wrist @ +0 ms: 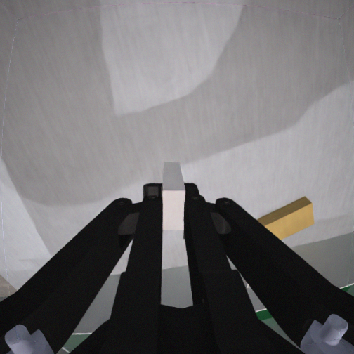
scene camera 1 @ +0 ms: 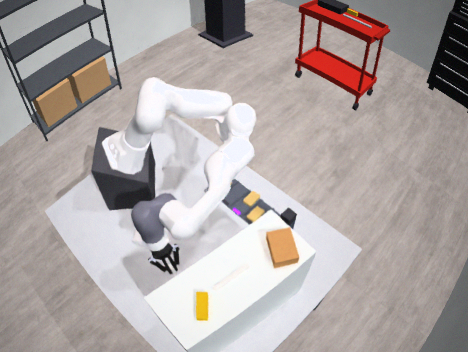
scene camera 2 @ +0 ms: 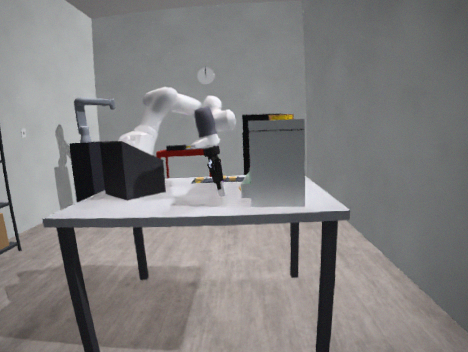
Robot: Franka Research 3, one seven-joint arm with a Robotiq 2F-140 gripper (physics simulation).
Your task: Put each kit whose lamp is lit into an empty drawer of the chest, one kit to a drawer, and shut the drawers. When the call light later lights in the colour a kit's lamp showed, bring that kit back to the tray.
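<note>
My gripper [scene camera 1: 170,268] [scene camera 2: 219,190] [wrist: 173,197] is shut with nothing between the fingers. It points down, close to the table, just in front of the chest's drawer side. The chest [scene camera 1: 245,291] [scene camera 2: 277,166] is a pale box at the table's near right. In the wrist view a yellow bar [wrist: 288,218] juts out at the right and a green drawer edge [wrist: 267,313] shows low down. The dark tray [scene camera 1: 235,192] lies behind the chest. It holds two orange kits [scene camera 1: 251,198] [scene camera 1: 255,213] and a lit magenta lamp [scene camera 1: 236,210].
An orange box [scene camera 1: 281,246], a yellow block [scene camera 1: 202,305] and a white bar [scene camera 1: 230,281] lie on the chest's top. The arm's black pedestal [scene camera 1: 120,181] stands at the table's back left. A small black box [scene camera 1: 288,216] sits by the tray. A red cart [scene camera 1: 342,26] stands far off.
</note>
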